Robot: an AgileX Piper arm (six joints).
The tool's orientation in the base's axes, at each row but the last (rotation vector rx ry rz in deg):
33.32, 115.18, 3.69
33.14, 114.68, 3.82
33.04, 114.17, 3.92
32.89, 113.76, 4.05
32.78, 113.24, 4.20
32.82, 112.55, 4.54
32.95, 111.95, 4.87
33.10, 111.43, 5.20
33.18, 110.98, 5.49
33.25, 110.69, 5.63
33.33, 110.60, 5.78
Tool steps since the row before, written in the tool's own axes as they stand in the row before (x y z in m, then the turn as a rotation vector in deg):
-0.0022, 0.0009, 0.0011, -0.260, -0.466, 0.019
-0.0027, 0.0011, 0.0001, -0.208, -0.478, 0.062
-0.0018, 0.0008, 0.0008, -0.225, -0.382, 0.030
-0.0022, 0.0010, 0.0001, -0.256, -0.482, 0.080
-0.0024, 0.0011, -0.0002, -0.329, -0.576, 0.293
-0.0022, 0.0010, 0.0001, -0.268, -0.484, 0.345
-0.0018, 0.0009, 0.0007, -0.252, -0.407, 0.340
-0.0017, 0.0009, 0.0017, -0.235, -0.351, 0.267
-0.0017, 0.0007, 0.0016, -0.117, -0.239, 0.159
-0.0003, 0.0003, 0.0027, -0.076, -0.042, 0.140
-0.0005, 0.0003, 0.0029, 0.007, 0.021, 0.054
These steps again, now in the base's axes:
0.0021, -0.0004, 0.0015, -0.058, -0.526, 0.071
0.0015, -0.0002, 0.0025, -0.046, -0.523, 0.003
0.0016, -0.0002, 0.0013, -0.031, -0.439, 0.061
0.0012, -0.0001, 0.0021, -0.014, -0.550, 0.033
0.0011, 0.0000, 0.0024, 0.162, -0.706, -0.033
0.0012, -0.0001, 0.0021, 0.219, -0.609, -0.080
0.0015, -0.0001, 0.0015, 0.237, -0.533, -0.067
0.0024, -0.0003, 0.0010, 0.187, -0.462, -0.032
0.0022, -0.0004, 0.0010, 0.093, -0.292, -0.048
0.0026, -0.0004, -0.0008, 0.133, -0.097, -0.010
0.0028, -0.0005, -0.0007, 0.053, 0.011, -0.022

